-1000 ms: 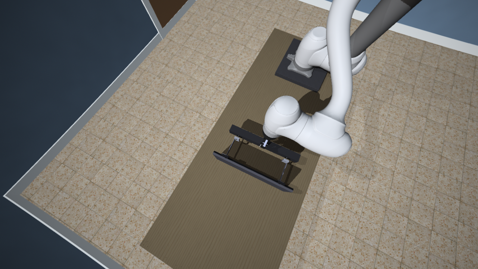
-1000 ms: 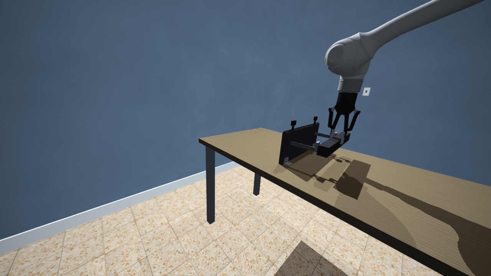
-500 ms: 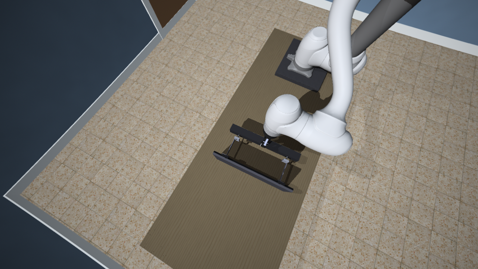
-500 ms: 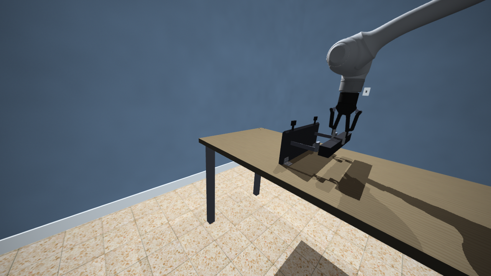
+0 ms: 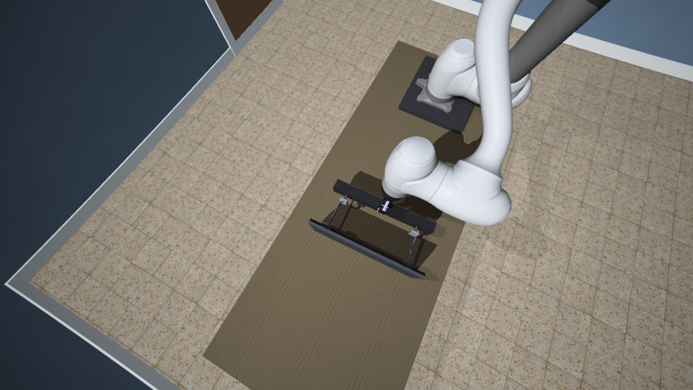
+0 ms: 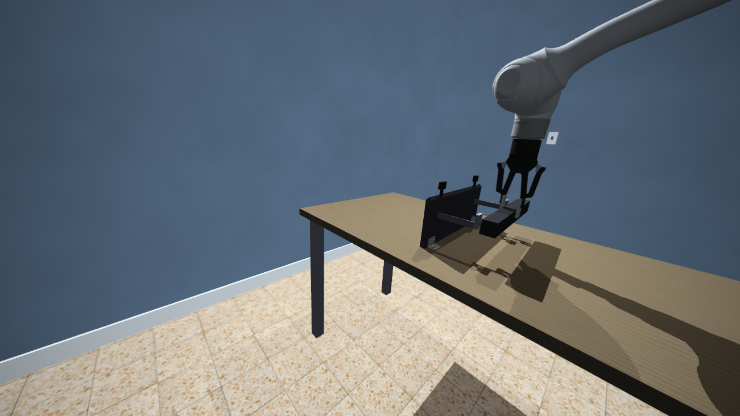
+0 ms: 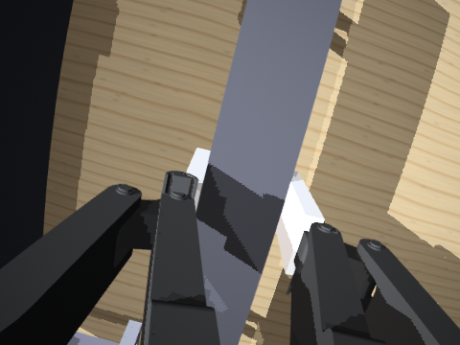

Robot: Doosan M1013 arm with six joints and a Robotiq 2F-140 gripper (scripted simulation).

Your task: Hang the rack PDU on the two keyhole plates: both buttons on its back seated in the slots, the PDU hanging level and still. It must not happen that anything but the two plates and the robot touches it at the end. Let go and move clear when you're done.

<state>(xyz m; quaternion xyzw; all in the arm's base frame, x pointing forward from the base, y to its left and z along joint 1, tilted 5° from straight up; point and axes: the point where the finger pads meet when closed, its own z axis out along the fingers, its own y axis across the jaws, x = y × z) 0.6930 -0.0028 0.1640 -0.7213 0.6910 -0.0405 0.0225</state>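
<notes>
Right now the rack PDU is 30 mm below my hand and 20 mm ahead of it. Round my hand: upright panel (180 mm ahead, 70 mm below, 10 mm to the left).
</notes>
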